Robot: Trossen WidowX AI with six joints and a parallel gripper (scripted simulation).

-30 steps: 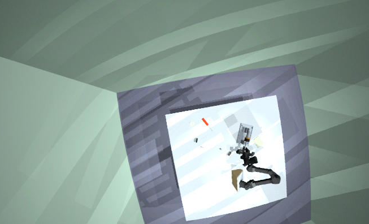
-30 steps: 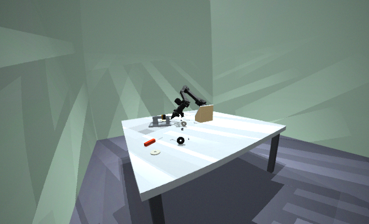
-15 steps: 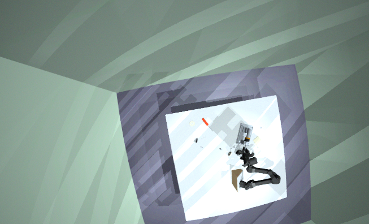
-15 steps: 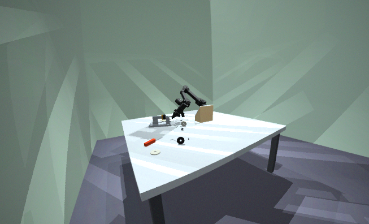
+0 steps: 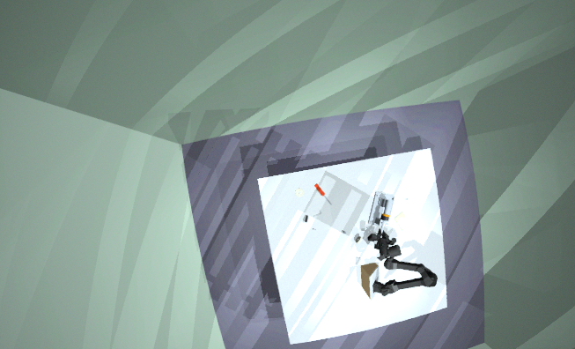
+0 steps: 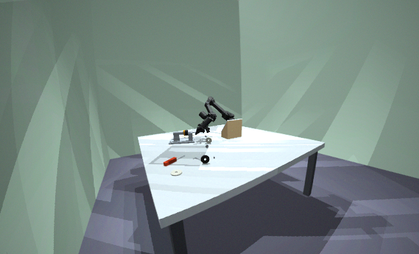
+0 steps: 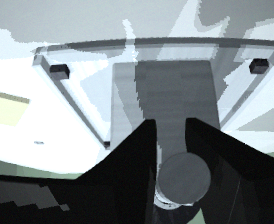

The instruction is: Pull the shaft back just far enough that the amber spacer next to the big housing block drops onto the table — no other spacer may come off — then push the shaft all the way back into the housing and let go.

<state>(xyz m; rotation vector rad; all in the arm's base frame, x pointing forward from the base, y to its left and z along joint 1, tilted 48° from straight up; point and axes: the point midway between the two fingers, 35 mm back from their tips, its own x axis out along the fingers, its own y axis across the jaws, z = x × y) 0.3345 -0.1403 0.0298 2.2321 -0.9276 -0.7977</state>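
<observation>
My gripper tip is 50 mm short of the thin shaft, 20 mm to the left of it and 20 mm below it. From my gripper tip the other things lie so: red-handled screwdriver (300 mm ahead, 340 mm to the left, 50 mm below); pale yellow square (10 mm behind, 200 mm to the right, 50 mm below); white washer (350 mm ahead, 500 mm to the left, 50 mm below).
</observation>
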